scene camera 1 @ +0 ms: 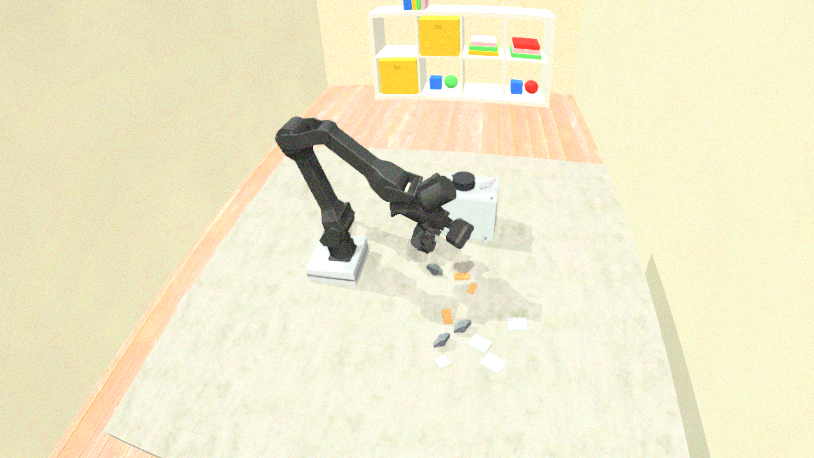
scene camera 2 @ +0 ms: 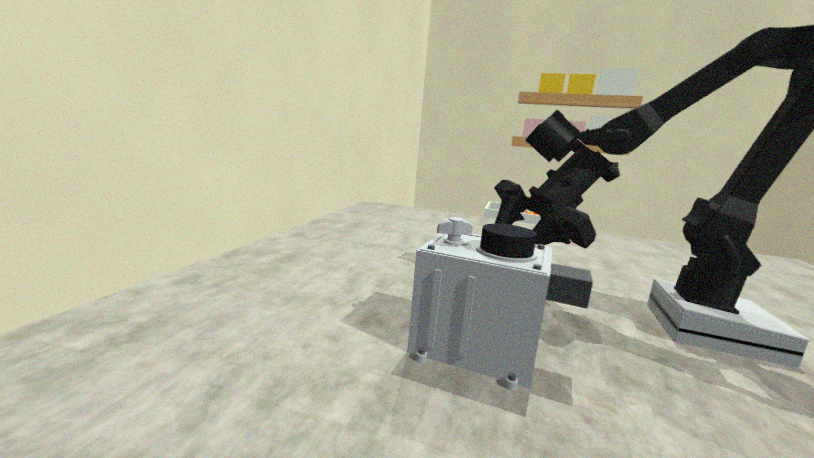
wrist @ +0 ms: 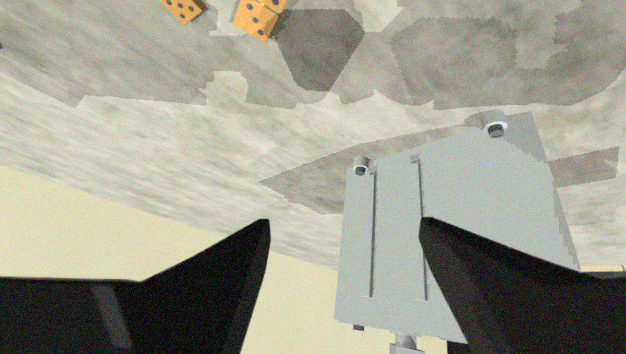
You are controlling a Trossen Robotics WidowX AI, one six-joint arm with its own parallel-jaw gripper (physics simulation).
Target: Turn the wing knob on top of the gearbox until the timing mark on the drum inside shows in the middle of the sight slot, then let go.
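Places are measured from the arm's base along level axes (x ahead, y left, z up), in centimetres.
Where they show: gripper, fingertip midpoint: (wrist: 344, 228); arm's base, origin of the base link: (scene camera 1: 342, 252) (scene camera 2: 703, 300).
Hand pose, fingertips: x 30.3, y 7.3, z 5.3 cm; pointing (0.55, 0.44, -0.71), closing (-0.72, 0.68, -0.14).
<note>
Things, the pixels of their centre, and the offset from my fingertips. "pt": a spot on its surface instead.
- light grey gearbox, body centre: (wrist: 487, 267) (scene camera 2: 500, 289) (scene camera 1: 463, 200) dx -1.4, dy +15.6, dz -1.5 cm
- round black cap, surface spot: (scene camera 2: 508, 241) pt dx -1.7, dy +18.8, dz +5.7 cm
- dark block, surface spot: (scene camera 2: 570, 285) pt dx -9.0, dy +18.0, dz +1.6 cm
The light grey gearbox (scene camera 1: 481, 213) (scene camera 2: 483, 319) (wrist: 480, 210) stands upright on the mat. Its pale wing knob (scene camera 1: 487, 183) (scene camera 2: 454, 229) sits on top, beside a round black cap (scene camera 1: 463, 181) (scene camera 2: 508, 241). In the wrist view part of the wing knob (wrist: 406, 343) shows at the bottom edge. My gripper (scene camera 1: 442, 243) (scene camera 2: 520, 229) (wrist: 344, 228) is open and empty, tilted downward. It is on the gearbox's near side in scene camera 1 and beyond the cap in scene camera 2, apart from the knob. The sight slot and timing mark cannot be made out.
A dark block (scene camera 2: 570, 285) juts from the gearbox's side. Orange dotted pieces (scene camera 1: 461, 276) (wrist: 257, 19), grey stone-like pieces (scene camera 1: 462, 325) and white flat pieces (scene camera 1: 479, 342) lie on the mat. A white tray (scene camera 2: 491, 210) is partly hidden behind the gripper. My arm's base (scene camera 1: 333, 272) is at the left.
</note>
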